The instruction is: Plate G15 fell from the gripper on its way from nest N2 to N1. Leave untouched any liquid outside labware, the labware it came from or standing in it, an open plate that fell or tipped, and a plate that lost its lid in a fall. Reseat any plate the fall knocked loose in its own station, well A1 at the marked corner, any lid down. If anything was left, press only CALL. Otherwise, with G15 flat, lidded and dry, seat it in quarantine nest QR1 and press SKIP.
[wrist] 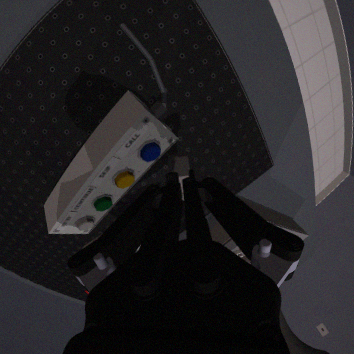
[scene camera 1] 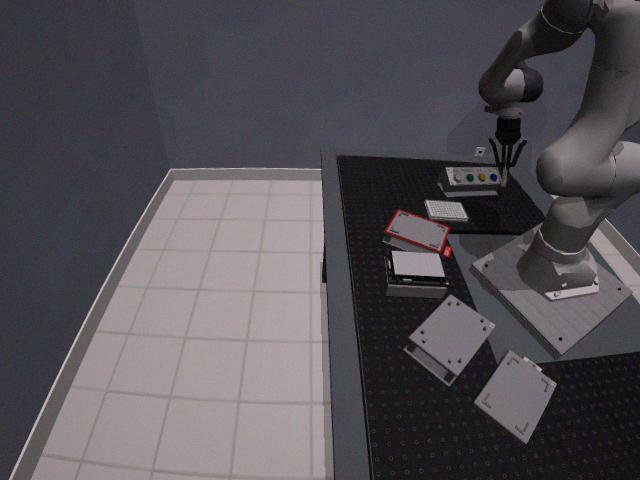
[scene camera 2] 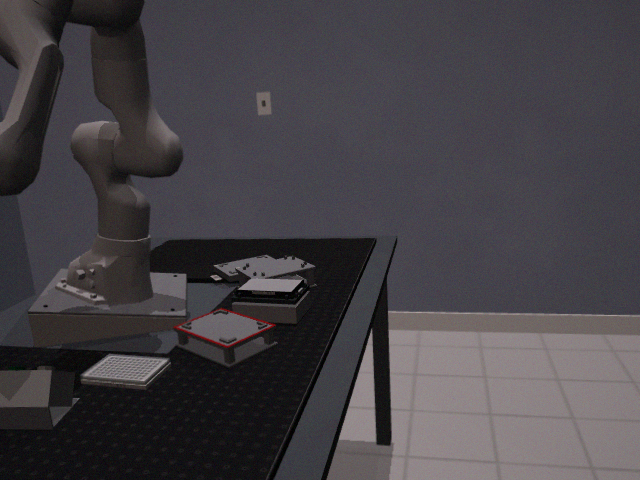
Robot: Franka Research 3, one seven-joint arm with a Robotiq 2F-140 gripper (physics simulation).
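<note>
My gripper (scene camera 1: 504,183) (wrist: 182,165) is shut and empty. In the wrist view its tips show beside the blue CALL button (wrist: 150,151) (scene camera 1: 493,177), off the end of the button panel (scene camera 1: 469,187) (scene camera 2: 25,410) (wrist: 75,185); their height over it is unclear. The yellow SKIP button (wrist: 124,179) (scene camera 1: 482,177) is next to CALL. A white well plate (scene camera 1: 446,210) (scene camera 2: 126,368) lies flat on the mat between the panel and the red-edged nest (scene camera 1: 417,229) (scene camera 2: 224,326), which holds no plate. Its label is unreadable, and whether a clear lid covers it is unclear.
A black device with a white top (scene camera 1: 417,264) (scene camera 2: 272,285) stands beyond the red-edged nest. A raised plate stand with pegs (scene camera 1: 452,335) (scene camera 2: 279,267) and a nest with corner brackets (scene camera 1: 516,395) stand farther along, both without a plate. A cable (wrist: 150,60) runs from the panel.
</note>
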